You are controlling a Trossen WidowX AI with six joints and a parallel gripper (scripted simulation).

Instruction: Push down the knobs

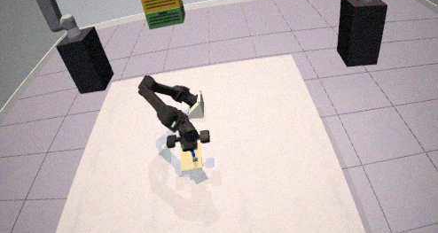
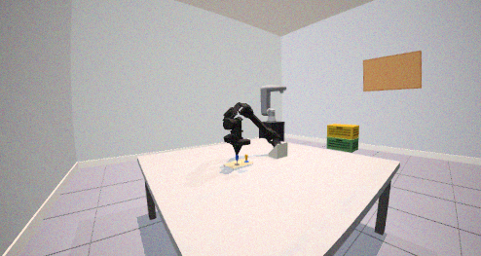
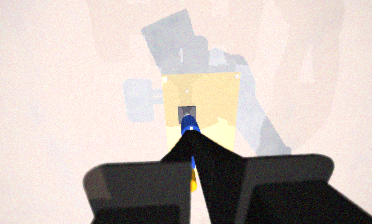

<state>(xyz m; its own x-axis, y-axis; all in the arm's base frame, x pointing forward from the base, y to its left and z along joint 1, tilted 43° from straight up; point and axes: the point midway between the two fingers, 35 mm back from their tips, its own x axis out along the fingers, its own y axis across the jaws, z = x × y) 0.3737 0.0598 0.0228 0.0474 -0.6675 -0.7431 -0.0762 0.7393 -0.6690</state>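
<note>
Right now my gripper tip is 70 mm past the orange knob, 20 mm above it and 10 mm to the left of it. From my gripper tip the other things lie so: blue knob 10 mm below.
</note>
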